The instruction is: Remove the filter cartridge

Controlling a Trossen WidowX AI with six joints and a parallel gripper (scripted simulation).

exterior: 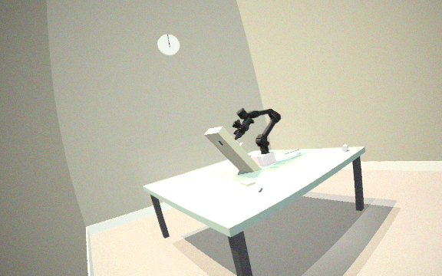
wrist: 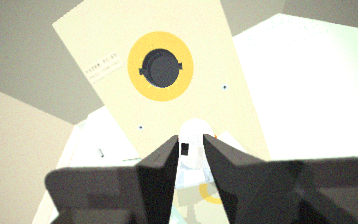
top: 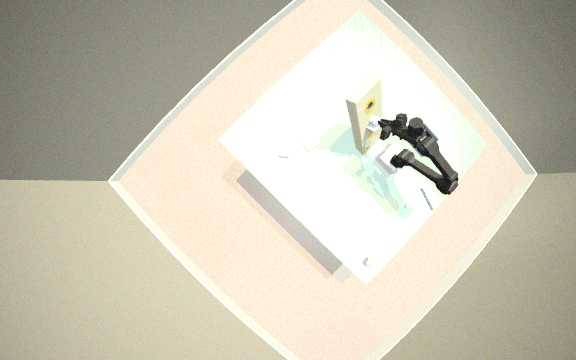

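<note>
Now: gripper tip 3 cm above the round white filter cartridge and 1 cm short of it. Also, from my gripper tip: grey-blue tray (36 cm behind, 24 cm below, 23 cm to the right).
</note>
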